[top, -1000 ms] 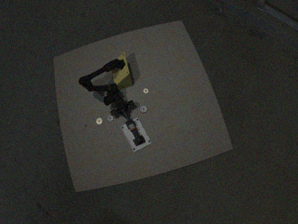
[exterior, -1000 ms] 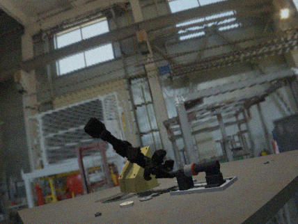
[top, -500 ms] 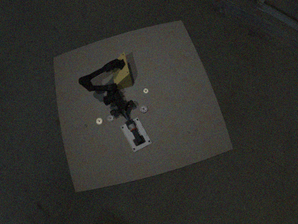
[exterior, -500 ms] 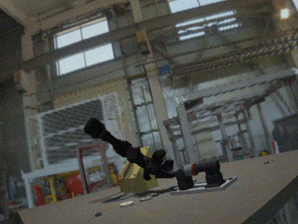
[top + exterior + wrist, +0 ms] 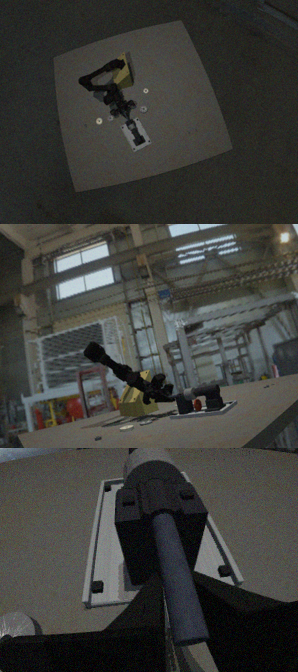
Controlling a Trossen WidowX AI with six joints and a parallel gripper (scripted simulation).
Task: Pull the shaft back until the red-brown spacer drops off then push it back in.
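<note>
Now: the dark shaft 30 mm ahead of my gripper tip and 20 mm above it. Also, from my gripper tip: red-brown spacer (110 mm ahead, 10 mm to the left, 10 mm below); small dark bit (340 mm to the right, 100 mm behind, 60 mm below).
</note>
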